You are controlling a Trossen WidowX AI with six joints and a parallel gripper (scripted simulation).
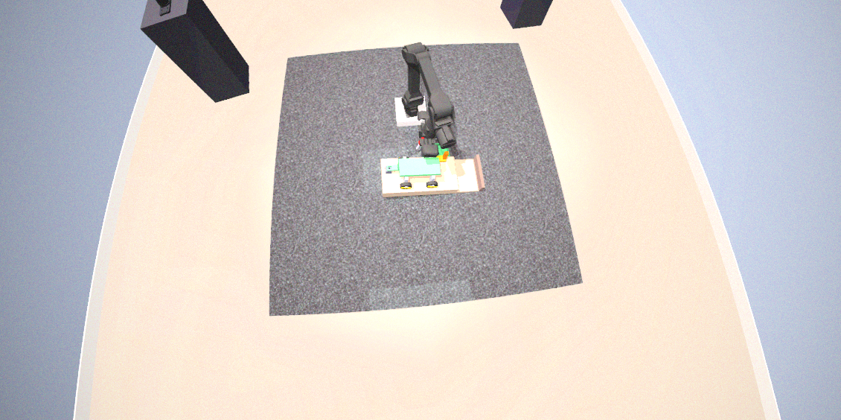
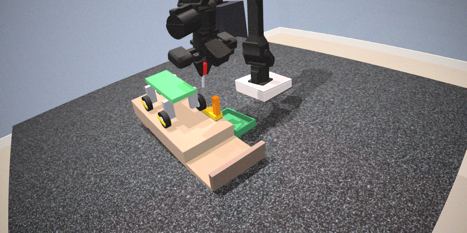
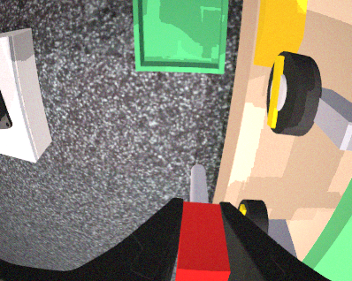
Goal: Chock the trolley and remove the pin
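My gripper tip is now 150 mm above the green tray, 70 mm to the right of it and 10 mm past it. The rest, counted from my gripper tip: green-topped trolley 100 mm ahead, 40 mm to the right, 40 mm below; then red-headed stop pin right at my gripper tip; then yellow chock 70 mm to the left, 60 mm below, 50 mm ahead.
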